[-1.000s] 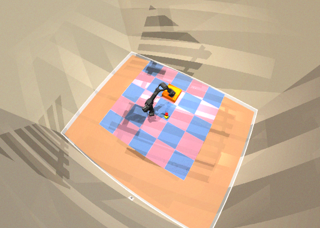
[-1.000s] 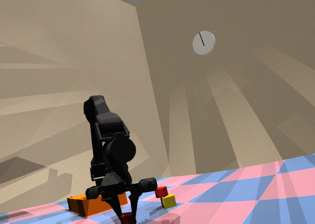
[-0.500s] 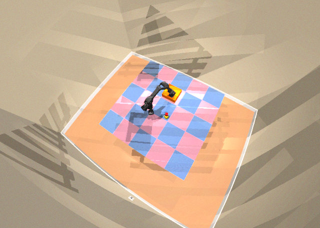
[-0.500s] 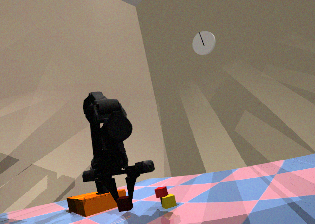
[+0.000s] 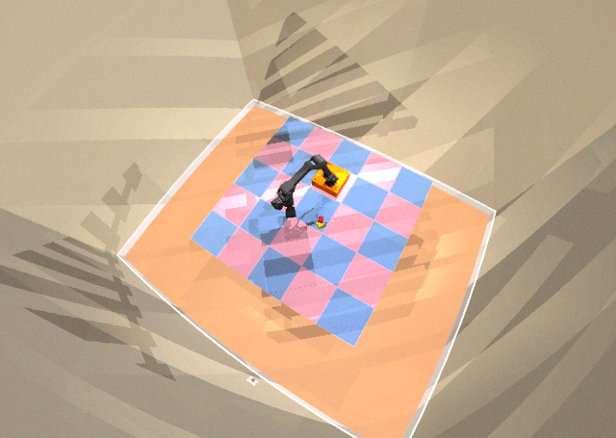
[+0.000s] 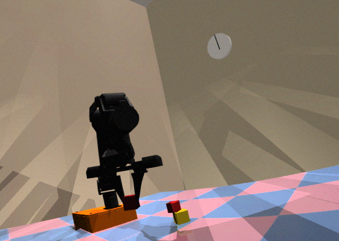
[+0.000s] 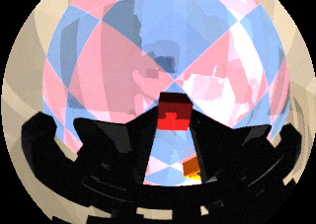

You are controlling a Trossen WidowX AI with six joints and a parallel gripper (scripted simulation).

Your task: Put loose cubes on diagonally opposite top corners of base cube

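My gripper tip is now 19 cm to the right of the yellow base cube, 10 cm above it and 8 cm past it.
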